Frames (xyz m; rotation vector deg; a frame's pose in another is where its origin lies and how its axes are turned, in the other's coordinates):
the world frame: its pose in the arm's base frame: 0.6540 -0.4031 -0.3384 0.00 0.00 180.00
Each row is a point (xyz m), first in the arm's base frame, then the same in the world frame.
Working: the arm's base frame: its pose in the world frame: 0.6540 -0.4031 0.3384 0.00 0.00 180.00

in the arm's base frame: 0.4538 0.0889 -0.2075
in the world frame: 0.2002 -0.4920 0.1309
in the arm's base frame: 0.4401 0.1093 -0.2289
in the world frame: 0.2139 -0.5124 0.1095
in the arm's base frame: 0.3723 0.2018 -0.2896
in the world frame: 0.2817 -0.6049 0.0488
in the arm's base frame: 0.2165 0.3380 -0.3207
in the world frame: 0.4375 -0.7411 0.0177
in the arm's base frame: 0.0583 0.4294 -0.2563
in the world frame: 0.5957 -0.8325 0.0821
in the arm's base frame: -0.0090 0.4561 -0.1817
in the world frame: 0.6630 -0.8592 0.1567
